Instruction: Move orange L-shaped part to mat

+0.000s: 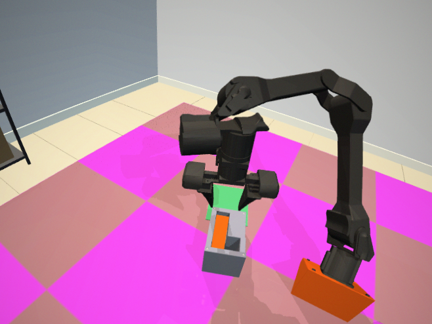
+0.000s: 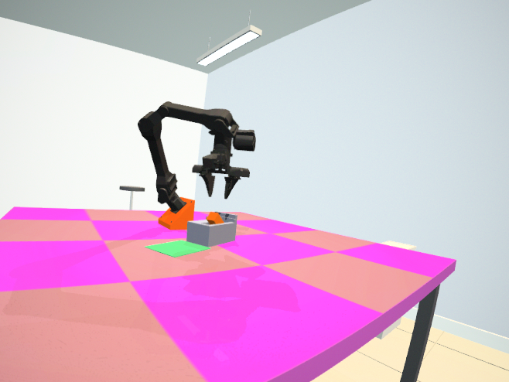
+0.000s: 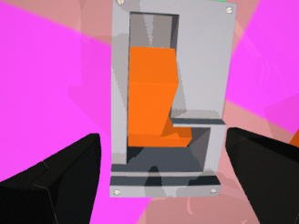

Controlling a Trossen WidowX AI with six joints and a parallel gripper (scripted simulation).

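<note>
Right now my gripper tip is 10 cm above the orange L-shaped part, 2 cm to the right of it and 2 cm past it. Also, from my gripper tip: green mat (16 cm below, 14 cm to the right, 5 cm ahead).
</note>
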